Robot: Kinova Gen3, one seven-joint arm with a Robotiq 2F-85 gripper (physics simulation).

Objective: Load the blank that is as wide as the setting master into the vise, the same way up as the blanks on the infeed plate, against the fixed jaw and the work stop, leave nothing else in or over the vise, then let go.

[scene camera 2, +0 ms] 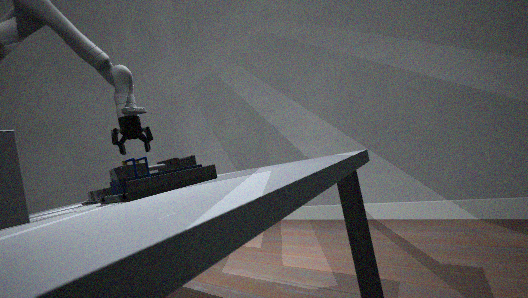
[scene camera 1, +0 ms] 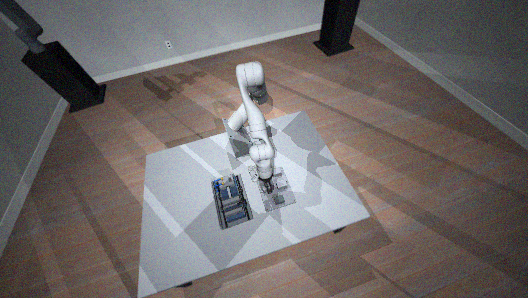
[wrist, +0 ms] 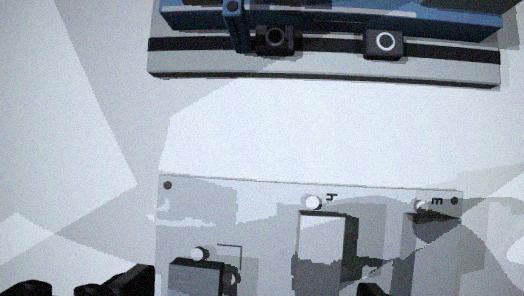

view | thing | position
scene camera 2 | gripper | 136, 153
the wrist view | infeed plate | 262, 217
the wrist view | vise bed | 469, 28
